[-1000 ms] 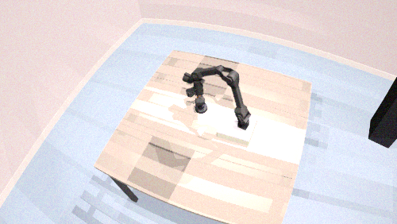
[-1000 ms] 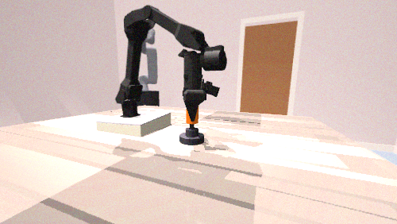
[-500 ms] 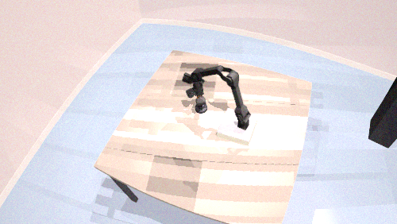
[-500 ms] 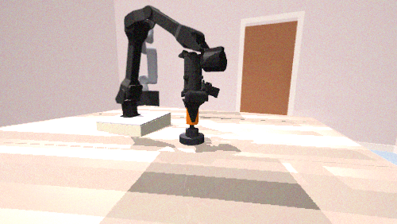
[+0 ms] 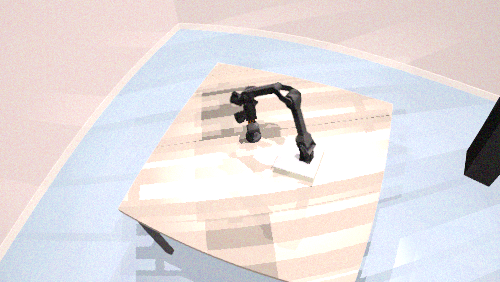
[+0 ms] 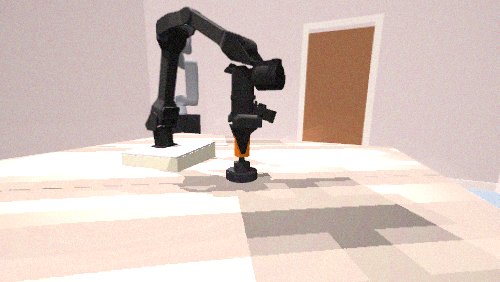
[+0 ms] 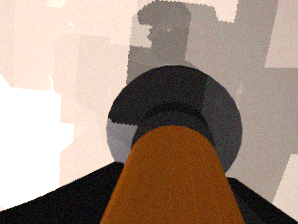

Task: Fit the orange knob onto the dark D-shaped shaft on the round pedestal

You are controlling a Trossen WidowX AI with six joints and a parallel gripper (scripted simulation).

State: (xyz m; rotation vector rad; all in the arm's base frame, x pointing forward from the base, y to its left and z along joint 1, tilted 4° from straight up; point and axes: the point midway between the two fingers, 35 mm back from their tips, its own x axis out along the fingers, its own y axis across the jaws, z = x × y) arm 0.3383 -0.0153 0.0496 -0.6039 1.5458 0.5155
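The orange knob lies 20 mm above my gripper tip. Also, from my gripper tip: pedestal: 40 mm below.
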